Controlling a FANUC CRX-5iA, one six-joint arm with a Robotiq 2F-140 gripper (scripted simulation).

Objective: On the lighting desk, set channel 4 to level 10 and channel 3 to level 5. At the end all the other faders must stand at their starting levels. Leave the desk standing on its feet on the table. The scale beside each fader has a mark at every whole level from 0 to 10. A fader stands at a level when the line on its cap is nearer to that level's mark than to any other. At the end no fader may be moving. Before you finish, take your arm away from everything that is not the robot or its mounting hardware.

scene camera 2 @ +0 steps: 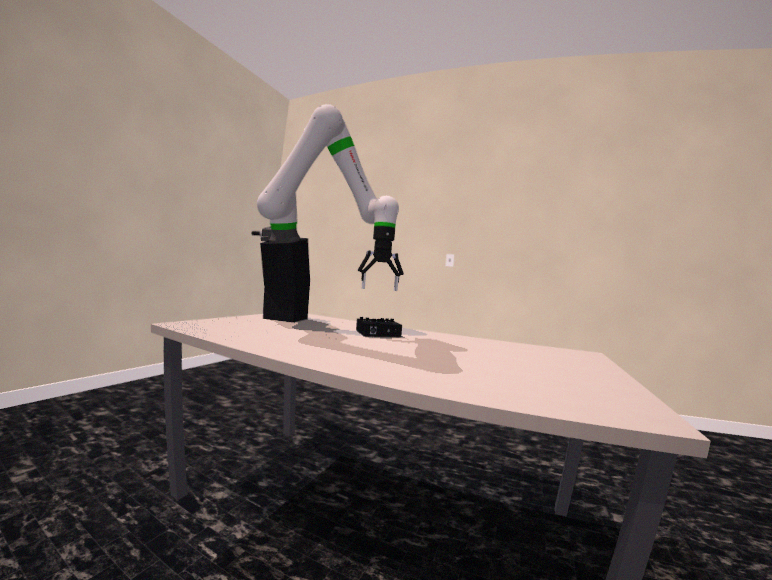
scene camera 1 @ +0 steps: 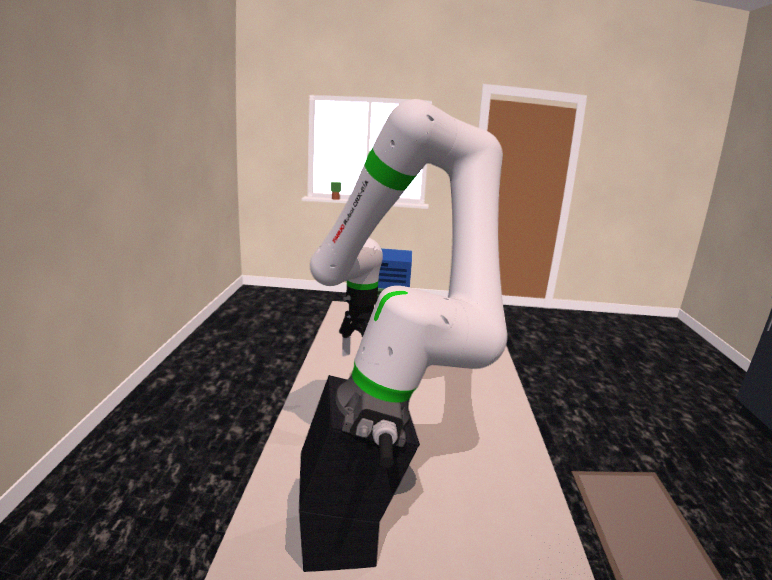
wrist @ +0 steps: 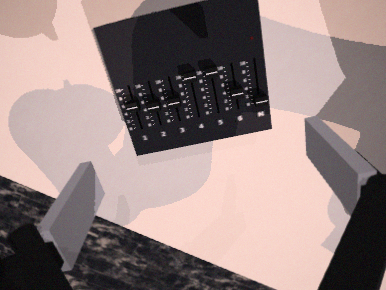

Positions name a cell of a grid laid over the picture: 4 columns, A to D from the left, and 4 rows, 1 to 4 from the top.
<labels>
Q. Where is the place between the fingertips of my gripper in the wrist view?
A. At C3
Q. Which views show my gripper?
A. Scene camera 2, scene camera 1 and the wrist view: all of them.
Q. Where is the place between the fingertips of my gripper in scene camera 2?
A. At B2
</labels>
